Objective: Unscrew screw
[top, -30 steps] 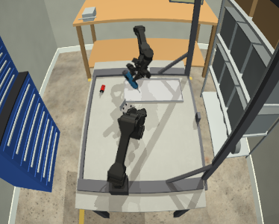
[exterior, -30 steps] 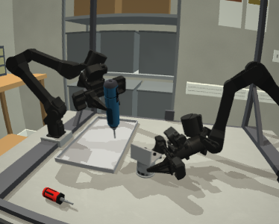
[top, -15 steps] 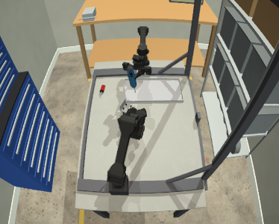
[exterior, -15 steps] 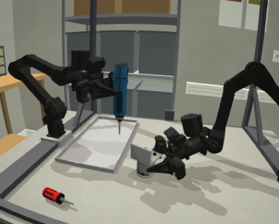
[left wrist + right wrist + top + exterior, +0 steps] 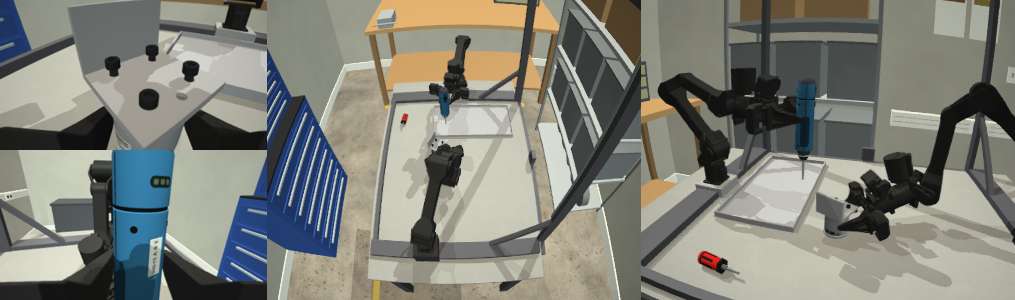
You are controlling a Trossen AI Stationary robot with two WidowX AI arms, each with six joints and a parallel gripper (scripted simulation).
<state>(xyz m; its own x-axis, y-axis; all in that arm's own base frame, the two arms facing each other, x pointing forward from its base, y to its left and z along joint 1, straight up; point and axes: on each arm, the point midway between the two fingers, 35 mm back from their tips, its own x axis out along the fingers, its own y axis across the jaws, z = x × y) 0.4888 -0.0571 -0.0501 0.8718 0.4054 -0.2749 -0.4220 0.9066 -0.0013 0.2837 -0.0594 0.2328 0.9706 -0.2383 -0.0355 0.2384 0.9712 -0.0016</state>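
Now: left hand 30 mm below the screw. From my left hand the other things lie so: joint module: 10 mm ahead, 20 mm to the right, 10 mm below; grey l-shaped bracket: 20 mm ahead, 20 mm to the right, 30 mm above; grey bit: 10 mm behind, 120 mm to the right, 90 mm above.
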